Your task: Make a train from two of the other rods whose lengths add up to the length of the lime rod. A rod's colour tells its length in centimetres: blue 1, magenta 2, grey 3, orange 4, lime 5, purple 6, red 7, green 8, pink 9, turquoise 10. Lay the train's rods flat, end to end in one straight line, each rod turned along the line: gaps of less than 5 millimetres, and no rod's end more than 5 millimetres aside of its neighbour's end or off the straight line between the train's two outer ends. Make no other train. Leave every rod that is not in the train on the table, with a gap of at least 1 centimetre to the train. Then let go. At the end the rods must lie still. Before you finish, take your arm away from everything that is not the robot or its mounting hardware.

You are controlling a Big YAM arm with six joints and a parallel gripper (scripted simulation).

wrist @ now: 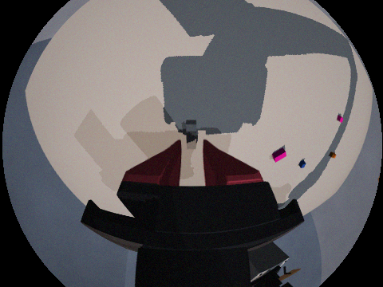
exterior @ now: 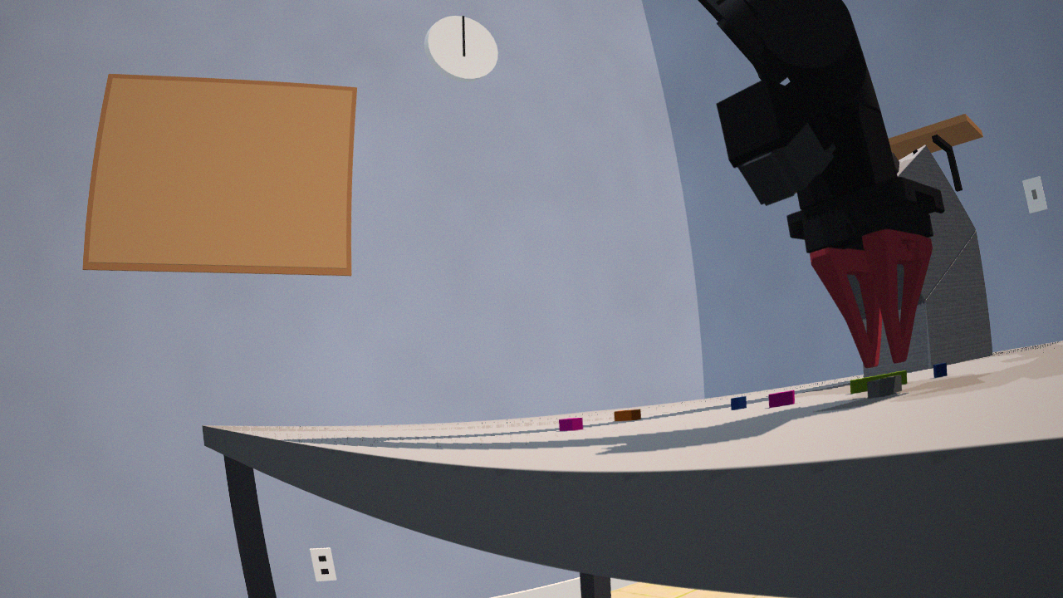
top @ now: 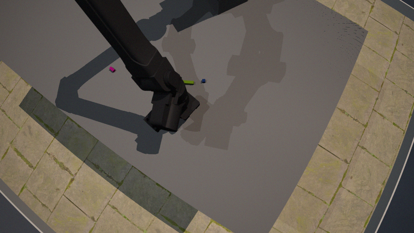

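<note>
My hand is 20 mm above the grey rod. Round my hand: lime rod: 90 mm behind, 20 mm to the right, 20 mm below; orange rod: 310 mm to the right, 180 mm behind, 20 mm below.
</note>
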